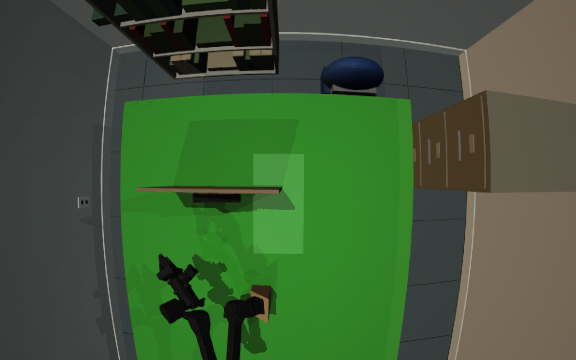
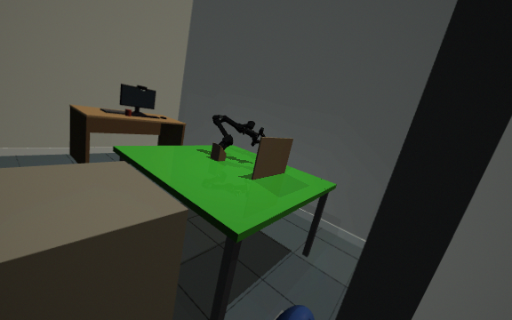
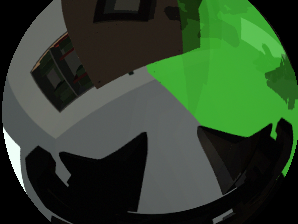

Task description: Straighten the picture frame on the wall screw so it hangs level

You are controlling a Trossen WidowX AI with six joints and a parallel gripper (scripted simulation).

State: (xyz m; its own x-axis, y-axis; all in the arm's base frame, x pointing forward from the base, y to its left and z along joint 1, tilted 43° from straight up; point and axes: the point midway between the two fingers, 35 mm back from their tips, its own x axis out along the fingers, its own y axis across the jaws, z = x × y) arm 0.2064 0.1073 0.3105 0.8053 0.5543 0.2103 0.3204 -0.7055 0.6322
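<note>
My gripper tip is 210 mm to the left of the picture frame, 200 mm short of it and 60 mm above it. The rest, counted from my gripper tip: brown wall board (210 mm ahead, 200 mm to the right, 70 mm below).
</note>
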